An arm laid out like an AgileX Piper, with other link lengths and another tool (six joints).
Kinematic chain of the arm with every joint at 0, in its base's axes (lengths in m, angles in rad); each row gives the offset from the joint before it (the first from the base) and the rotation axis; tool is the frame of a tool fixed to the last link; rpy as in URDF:
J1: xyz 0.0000 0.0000 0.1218 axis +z
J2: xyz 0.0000 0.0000 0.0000 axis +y
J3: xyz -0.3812 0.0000 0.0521 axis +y
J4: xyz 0.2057 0.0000 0.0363 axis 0.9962 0 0.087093
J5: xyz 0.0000 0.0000 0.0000 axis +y
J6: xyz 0.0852 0.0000 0.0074 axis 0.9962 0 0.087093
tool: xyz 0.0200 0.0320 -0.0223 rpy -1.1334 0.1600 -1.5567
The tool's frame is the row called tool.
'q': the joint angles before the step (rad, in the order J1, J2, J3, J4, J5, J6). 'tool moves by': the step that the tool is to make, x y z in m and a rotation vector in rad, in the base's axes. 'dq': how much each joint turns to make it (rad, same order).
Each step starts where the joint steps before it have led.
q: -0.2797 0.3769 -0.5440 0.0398 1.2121 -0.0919
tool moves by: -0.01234 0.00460 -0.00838 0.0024 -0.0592 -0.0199
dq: 0.0000 -0.0762 0.0000 0.0029 0.0189 0.0268
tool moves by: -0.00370 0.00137 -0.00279 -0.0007 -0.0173 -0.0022
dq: 0.0000 -0.0229 0.0000 0.0018 0.0059 0.0039
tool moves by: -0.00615 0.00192 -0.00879 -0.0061 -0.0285 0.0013
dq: 0.0006 -0.0441 0.0150 0.0021 0.0000 0.0001
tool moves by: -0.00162 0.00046 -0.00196 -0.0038 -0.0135 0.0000
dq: 0.0001 -0.0135 0.0016 0.0000 -0.0021 0.0000
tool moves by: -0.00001 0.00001 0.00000 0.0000 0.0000 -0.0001
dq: -0.0001 0.0000 0.0000 0.0000 0.0001 0.0000
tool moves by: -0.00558 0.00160 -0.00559 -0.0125 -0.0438 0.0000
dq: 0.0000 -0.0440 -0.0001 0.0000 -0.0015 0.0000
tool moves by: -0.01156 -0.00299 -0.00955 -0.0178 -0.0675 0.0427
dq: 0.0427 -0.0698 0.0000 0.0000 0.0000 0.0000
